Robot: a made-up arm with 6 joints. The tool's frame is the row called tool. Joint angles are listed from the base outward. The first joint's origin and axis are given. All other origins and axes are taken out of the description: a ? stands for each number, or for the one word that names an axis. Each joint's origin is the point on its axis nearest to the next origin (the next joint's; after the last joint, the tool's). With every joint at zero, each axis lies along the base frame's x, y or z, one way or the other. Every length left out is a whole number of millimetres.
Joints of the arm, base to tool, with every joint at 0 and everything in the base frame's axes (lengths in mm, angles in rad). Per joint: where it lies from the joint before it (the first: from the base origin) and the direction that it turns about. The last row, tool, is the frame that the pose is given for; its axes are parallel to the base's.
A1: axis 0 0 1 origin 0 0 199
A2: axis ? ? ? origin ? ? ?
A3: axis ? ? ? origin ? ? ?
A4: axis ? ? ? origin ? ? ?
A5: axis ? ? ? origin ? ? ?
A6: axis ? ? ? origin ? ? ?
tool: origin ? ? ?
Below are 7 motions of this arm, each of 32 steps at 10 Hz.
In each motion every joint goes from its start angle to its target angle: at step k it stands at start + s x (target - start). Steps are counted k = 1, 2, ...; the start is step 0. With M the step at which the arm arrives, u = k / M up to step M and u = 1 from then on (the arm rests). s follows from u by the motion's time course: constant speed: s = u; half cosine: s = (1 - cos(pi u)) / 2; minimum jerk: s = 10 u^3 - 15 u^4 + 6 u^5.
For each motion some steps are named. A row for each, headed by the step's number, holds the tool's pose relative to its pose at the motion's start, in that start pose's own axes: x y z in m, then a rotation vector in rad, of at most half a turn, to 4 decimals.
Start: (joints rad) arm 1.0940 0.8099 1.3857 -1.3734 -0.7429 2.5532
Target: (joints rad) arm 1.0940 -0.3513 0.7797 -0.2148 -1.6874 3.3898
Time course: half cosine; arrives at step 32
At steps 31, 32:
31: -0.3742 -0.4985 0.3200 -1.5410 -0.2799 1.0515
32: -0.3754 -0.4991 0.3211 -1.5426 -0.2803 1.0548

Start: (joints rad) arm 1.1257 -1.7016 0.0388 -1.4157 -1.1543 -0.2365
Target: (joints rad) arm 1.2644 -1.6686 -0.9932 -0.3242 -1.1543 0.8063
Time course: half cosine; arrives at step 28
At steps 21, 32:
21: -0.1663 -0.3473 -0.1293 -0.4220 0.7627 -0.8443
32: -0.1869 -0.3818 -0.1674 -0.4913 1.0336 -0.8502

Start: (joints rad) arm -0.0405 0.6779 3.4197 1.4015 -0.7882 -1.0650
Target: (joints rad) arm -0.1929 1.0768 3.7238 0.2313 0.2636 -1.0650
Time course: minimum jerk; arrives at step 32
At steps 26, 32:
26: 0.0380 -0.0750 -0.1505 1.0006 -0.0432 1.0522
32: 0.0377 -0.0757 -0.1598 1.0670 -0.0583 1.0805

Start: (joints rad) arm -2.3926 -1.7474 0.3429 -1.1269 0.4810 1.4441
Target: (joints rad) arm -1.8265 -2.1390 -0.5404 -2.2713 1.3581 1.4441
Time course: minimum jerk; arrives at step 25
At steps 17, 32:
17: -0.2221 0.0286 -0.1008 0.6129 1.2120 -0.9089
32: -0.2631 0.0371 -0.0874 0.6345 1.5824 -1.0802

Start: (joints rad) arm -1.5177 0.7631 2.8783 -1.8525 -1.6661 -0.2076
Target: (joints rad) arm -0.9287 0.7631 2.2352 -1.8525 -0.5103 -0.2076
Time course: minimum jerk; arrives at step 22
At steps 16, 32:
16: 0.1318 -0.2435 -0.0707 0.6913 -1.1598 0.5353
32: 0.1756 -0.2645 -0.0853 0.8369 -1.2997 0.5586

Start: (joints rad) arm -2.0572 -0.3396 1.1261 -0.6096 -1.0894 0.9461
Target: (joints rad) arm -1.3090 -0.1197 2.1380 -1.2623 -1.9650 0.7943
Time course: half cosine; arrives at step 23
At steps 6, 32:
6: -0.0032 -0.0007 0.0335 0.0385 -0.1647 0.1743
32: -0.1606 -0.0268 0.1075 -0.3075 -0.9811 0.9067

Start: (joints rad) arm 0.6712 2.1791 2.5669 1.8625 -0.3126 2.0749
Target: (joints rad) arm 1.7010 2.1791 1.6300 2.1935 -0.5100 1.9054
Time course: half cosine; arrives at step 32
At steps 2, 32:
2: -0.0015 -0.0080 -0.0017 0.0003 -0.0005 -0.0111
32: -0.6967 -0.5118 -0.1357 -0.2919 0.3510 -1.0884

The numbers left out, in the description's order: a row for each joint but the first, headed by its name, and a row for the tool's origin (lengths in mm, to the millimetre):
A2: axis 0 1 0, xyz 0 0 0
A3: axis 0 -1 0, xyz 0 0 281
A4: axis -1 0 0, xyz 508 0 0
A5: axis 0 -1 0, xyz 0 -179 0
A6: axis -1 0 0, xyz 0 0 0
tool: xyz 0 0 0

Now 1 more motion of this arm.
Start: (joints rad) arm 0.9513 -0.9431 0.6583 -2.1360 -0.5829 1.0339
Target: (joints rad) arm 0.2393 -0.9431 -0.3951 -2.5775 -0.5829 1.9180
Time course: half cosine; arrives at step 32
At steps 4, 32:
4: -0.0096 -0.0128 -0.0161 -0.0236 0.0187 -0.0355
32: -0.4642 -0.1935 -0.1600 -0.7587 0.4386 -1.0189

